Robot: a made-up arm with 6 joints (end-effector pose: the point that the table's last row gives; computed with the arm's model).
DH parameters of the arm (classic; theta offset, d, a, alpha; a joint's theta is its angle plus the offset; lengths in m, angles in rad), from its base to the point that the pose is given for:
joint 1: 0 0.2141 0 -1.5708
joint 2: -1.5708 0 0.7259 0
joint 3: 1.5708 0.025 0 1.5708
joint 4: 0 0.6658 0 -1.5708
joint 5: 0 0 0 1.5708
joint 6: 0 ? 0 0
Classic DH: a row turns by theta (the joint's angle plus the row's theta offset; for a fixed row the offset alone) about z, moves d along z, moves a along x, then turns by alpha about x.
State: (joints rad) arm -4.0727 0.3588 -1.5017 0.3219 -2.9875 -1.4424
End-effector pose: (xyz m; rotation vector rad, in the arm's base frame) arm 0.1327 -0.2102 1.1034 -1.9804 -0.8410 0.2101
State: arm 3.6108 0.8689 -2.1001 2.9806 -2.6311 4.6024
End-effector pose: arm -0.0353 -0.0351 0.9247 1.2052 -0.8467 -0.9359
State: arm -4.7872 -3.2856 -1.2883 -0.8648 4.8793 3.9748
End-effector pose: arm -0.0575 0.8012 -0.5211 0.0122 -0.9387 -0.7661
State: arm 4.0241 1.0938 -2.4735 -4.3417 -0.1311 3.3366
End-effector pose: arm 0.0886 0.0920 0.7027 1.0110 1.6461 2.4538
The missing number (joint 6, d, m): 0.1229
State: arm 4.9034 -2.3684 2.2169 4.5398 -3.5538 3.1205
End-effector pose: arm -0.1368 0.5835 0.2402 0.0115 -2.7487 0.2042
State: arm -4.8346 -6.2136 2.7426 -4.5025 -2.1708 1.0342
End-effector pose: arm 0.1009 0.2127 0.3671 0.9072 0.6288 0.7888
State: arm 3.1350 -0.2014 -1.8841 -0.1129 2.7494 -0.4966
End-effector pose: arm 0.6487 -0.0240 0.6941 -0.9106 -0.1196 2.5932
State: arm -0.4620 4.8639 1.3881 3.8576 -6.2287 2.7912
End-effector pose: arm -0.6597 0.3515 1.1116 0.0037 -0.0806 -0.0958
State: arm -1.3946 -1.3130 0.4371 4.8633 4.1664 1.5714
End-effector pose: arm -0.0790 1.1788 0.7725 -2.3212 0.9182 -1.5441
